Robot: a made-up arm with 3 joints. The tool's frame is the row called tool. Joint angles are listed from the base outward. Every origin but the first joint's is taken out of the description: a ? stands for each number. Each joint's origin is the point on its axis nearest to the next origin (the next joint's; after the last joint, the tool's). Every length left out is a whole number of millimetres.
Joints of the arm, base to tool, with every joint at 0 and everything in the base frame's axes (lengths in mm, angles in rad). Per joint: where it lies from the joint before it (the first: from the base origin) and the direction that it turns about. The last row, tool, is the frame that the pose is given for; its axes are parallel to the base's.
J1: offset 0 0 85 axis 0 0 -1
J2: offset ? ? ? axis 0 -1 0
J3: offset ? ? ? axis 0 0 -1
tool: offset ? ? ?
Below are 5 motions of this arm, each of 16 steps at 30 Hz.
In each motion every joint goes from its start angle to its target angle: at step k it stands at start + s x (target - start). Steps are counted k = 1, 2, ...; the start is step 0. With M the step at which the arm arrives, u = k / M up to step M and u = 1 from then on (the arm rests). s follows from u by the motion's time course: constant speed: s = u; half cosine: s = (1 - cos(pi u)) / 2; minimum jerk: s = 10 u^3 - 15 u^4 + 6 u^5.
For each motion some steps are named. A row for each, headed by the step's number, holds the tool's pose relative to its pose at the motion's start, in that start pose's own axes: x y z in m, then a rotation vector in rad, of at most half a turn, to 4 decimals.
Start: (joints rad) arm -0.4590 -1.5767 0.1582
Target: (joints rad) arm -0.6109 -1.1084 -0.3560
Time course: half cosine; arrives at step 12
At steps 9, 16:
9: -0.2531 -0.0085 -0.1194 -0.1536 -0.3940 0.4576
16: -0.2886 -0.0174 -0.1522 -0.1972 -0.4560 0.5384

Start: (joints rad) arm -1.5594 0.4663 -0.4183
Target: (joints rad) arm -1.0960 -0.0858 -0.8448
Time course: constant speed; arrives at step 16
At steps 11, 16:
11: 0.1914 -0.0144 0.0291 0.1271 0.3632 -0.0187
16: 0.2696 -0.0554 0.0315 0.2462 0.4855 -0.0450

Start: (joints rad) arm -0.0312 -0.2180 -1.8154
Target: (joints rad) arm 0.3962 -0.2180 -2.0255
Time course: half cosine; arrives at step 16
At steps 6, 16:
6: 0.0218 0.0010 -0.0022 -0.0078 -0.0274 -0.0640
16: 0.0707 -0.0040 -0.0062 -0.0315 -0.0864 -0.2073

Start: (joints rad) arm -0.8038 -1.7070 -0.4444
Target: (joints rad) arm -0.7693 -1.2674 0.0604
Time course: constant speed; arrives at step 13
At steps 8, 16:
8: -0.0441 0.0322 -0.0459 -0.0569 -0.2664 -0.3087
16: -0.0700 0.0415 -0.0726 -0.0504 -0.4428 -0.4994

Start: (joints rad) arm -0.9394 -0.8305 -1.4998
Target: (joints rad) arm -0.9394 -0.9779 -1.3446
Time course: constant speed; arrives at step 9
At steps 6, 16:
6: 0.0246 -0.0463 0.0274 0.0976 0.0120 -0.1034
16: 0.0369 -0.0712 0.0392 0.1459 0.0218 -0.1549

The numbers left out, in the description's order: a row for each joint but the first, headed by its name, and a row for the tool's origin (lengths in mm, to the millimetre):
J2: -59 -31 0
J3: -98 0 446
tool: 1 207 0

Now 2 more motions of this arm.
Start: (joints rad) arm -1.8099 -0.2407 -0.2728
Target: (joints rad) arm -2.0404 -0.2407 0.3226
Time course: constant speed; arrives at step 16
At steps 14, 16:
14: 0.0703 -0.0219 -0.0081 -0.0482 0.0006 -0.3250
16: 0.0801 -0.0267 -0.0091 -0.0551 -0.0014 -0.3714

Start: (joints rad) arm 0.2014 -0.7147 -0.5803
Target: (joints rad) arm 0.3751 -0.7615 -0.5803
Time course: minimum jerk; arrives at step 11
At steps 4, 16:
4: 0.0064 -0.0086 0.0066 0.0312 -0.0061 -0.0335
16: 0.0220 -0.0369 0.0246 0.1234 -0.0250 -0.1285

